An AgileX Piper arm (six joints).
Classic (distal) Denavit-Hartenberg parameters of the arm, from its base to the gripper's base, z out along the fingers. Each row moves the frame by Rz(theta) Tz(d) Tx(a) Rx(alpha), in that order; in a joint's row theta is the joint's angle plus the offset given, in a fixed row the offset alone. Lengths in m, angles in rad.
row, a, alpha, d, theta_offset
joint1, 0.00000, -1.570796, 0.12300, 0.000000
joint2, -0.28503, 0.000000, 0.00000, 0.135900
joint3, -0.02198, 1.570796, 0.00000, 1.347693
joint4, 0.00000, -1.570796, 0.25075, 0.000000
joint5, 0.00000, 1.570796, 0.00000, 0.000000
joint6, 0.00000, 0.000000, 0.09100, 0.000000
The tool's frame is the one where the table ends.
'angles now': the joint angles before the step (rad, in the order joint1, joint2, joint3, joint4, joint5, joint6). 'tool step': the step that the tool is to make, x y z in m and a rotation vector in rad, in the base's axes. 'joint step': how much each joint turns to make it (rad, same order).
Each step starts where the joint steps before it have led.
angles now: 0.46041 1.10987 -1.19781 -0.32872 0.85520 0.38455
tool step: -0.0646 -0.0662 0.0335 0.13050 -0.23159 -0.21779
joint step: -0.25043 -0.28036 0.06627 0.05556 -0.04995 -0.00284
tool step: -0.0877 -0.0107 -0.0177 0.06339 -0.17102 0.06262
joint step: -0.05397 -0.34962 0.17550 0.16600 -0.02261 -0.12106
